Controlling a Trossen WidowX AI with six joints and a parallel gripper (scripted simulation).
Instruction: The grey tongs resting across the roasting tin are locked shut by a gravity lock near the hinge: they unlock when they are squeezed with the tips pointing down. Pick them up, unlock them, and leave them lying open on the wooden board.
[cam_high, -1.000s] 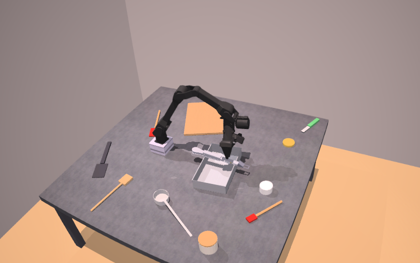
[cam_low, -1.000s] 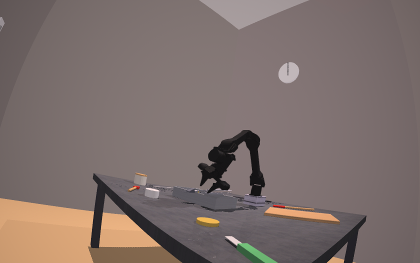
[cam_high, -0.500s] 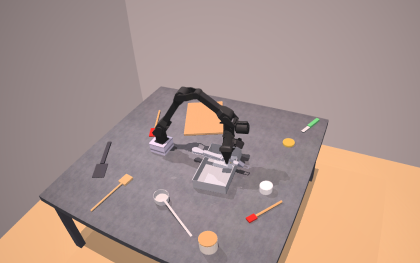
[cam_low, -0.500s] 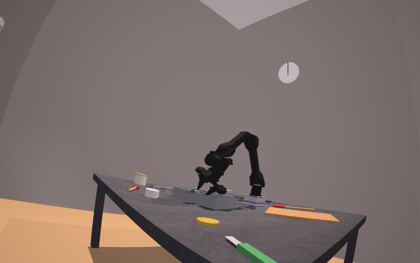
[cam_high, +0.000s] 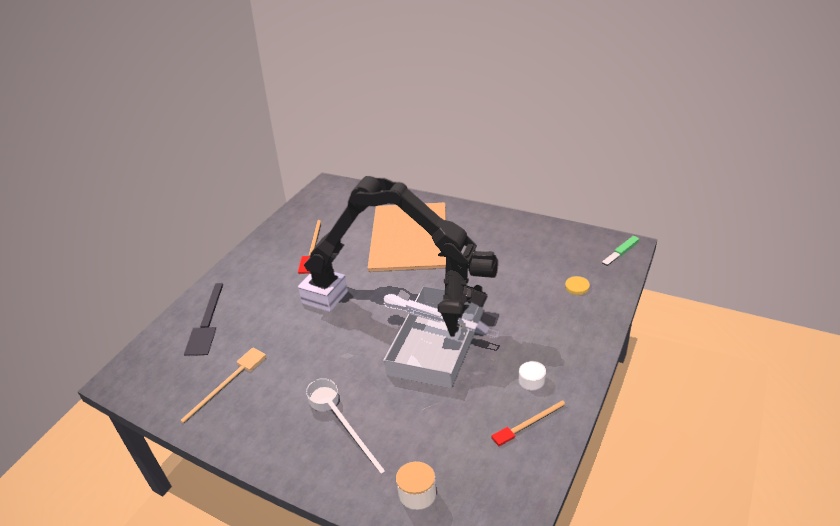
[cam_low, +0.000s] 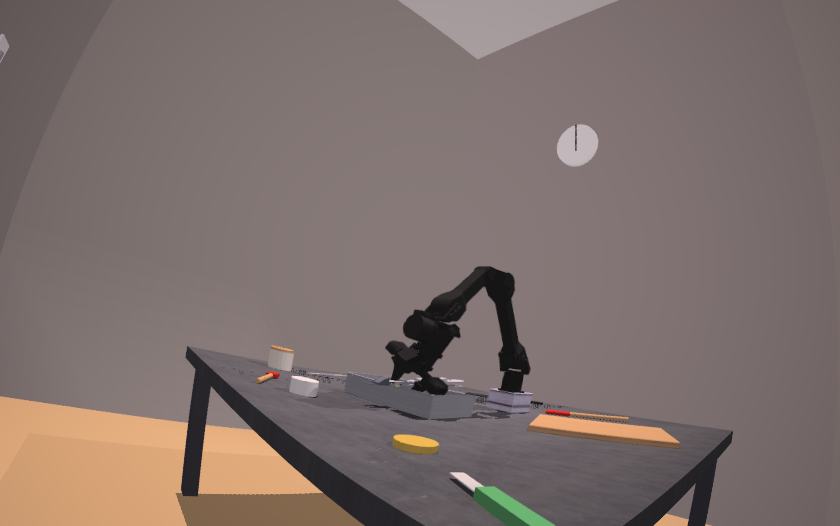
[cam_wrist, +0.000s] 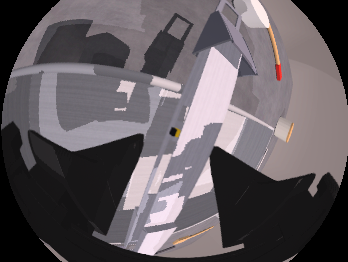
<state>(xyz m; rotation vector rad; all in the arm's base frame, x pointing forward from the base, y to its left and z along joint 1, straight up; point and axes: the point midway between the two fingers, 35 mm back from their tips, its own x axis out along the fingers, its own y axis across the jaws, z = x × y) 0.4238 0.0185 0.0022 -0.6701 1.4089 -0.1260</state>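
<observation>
Right now my gripper tip is 4 cm past the roasting tin, 2 cm to the left of it and 1 cm above it. The rest, counted from my gripper tip: white puck: 24 cm ahead, 3 cm to the right, 2 cm below; yellow disc: 20 cm ahead, 37 cm to the left, 2 cm below; lidded jar: 17 cm ahead, 45 cm to the right.
</observation>
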